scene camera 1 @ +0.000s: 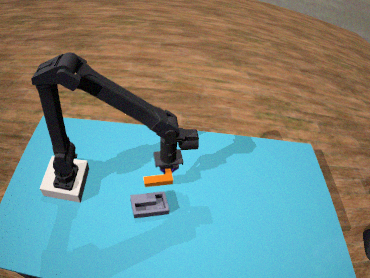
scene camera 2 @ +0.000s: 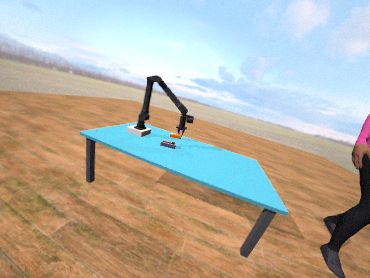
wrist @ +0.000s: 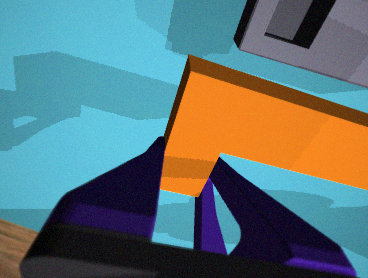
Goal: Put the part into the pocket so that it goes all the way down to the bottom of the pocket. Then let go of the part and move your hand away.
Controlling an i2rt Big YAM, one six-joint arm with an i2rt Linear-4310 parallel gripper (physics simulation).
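Frame: origin at the arm's base, x ahead, y left, z up, level; centimetres.
Where they show: gripper, between the fingertips: (scene camera 1: 167,172) (scene camera 2: 180,136) (wrist: 182,151); arm's base, origin of its link: (scene camera 1: 66,177) (scene camera 2: 140,128).
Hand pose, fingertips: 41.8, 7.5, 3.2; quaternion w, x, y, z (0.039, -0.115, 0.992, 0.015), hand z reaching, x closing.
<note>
Things, the pixels of their top centre, and the offset from my fingertips, as dx, dy, dz. Level surfaces: height alone.
- orange L-shaped part, centre of its top: (wrist: 282,178) (scene camera 1: 158,174) (scene camera 2: 176,133) -3.8, -3.0, +2.4
- grey block, centre of its top: (scene camera 1: 149,202) (scene camera 2: 169,142) -5.9, -11.7, -5.2
- blue table, height of its surface: dz -8.8
An orange L-shaped part (scene camera 1: 158,180) (scene camera 2: 175,135) (wrist: 260,127) is held above the table, its long arm reaching left in the scene camera 1 view. My gripper (scene camera 1: 169,171) (scene camera 2: 180,132) (wrist: 182,151) is shut on the short arm of the part and points down. A grey block (scene camera 1: 151,213) (scene camera 2: 168,145) (wrist: 350,60) with an L-shaped pocket lies on the table, in front of the part in the scene camera 1 view and apart from it. In the wrist view part of the block shows at the top right, beyond the part. The far end of the part is cut off there.
The arm's white base (scene camera 1: 48,186) (scene camera 2: 138,131) stands on the blue table (scene camera 1: 280,210) (scene camera 2: 220,172), left of the block. Shadows of the arm fall across the table. A person (scene camera 2: 357,195) in pink and black stands at the right, beyond the table, in the scene camera 2 view.
</note>
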